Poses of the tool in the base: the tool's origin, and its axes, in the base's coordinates. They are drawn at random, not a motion.
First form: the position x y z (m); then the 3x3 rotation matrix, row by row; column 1 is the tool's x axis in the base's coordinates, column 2 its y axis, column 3 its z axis. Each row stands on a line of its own.
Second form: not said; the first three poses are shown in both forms.
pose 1, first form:
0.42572 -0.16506 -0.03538
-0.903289 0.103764 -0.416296
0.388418 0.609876 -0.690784
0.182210 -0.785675 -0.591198
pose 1, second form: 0.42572 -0.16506 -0.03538 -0.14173 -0.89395 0.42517 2.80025
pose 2, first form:
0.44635 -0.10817 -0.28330
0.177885 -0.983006 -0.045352
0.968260 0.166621 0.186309
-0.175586 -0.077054 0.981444
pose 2, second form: 0.44635 -0.10817 -0.28330 -0.13347 0.06600 0.98885 1.40709
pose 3, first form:
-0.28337 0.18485 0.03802
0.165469 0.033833 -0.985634
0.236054 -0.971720 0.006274
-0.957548 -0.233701 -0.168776
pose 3, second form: -0.28337 0.18485 0.03802 -0.76165 -0.08914 0.64183 2.98340
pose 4, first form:
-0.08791 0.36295 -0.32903
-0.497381 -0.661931 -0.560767
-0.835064 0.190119 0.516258
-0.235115 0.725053 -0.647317
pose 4, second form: -0.08791 0.36295 -0.32903 0.49266 -0.76838 -0.40851 2.92807
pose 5, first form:
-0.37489 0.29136 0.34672
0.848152 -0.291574 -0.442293
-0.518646 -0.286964 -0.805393
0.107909 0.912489 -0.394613
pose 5, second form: -0.37489 0.29136 0.34672 0.94489 -0.30263 -0.12490 2.00062
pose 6, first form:
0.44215 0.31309 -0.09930
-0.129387 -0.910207 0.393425
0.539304 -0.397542 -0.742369
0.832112 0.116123 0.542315
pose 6, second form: 0.44215 0.31309 -0.09930 0.49315 -0.25200 0.83265 2.08553
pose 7, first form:
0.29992 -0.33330 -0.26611
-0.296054 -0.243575 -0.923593
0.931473 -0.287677 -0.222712
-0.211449 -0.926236 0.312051
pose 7, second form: 0.29992 -0.33330 -0.26611 -0.45576 -0.46134 0.76122 2.25989
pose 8, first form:
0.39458 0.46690 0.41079
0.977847 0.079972 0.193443
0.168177 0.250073 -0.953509
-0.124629 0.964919 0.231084
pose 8, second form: 0.39458 0.46690 0.41079 0.98552 0.16340 0.04531 1.33923
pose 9, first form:
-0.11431 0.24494 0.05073
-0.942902 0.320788 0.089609
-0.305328 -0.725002 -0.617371
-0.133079 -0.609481 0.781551
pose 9, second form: -0.11431 0.24494 0.05073 0.01187 0.33508 -0.94212 2.80286
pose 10, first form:
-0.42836 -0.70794 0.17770
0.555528 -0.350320 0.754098
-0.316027 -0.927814 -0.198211
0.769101 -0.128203 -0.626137
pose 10, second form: -0.42836 -0.70794 0.17770 0.88186 -0.18898 0.43198 3.10189
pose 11, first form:
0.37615 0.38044 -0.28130
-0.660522 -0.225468 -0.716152
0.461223 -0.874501 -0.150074
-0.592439 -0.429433 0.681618
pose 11, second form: 0.37615 0.38044 -0.28130 -0.37169 -0.16460 0.91365 2.75634
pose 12, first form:
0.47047 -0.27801 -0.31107
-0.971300 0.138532 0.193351
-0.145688 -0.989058 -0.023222
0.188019 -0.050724 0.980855
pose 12, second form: 0.47047 -0.27801 -0.31107 -0.09630 0.01867 -0.99518 2.99830
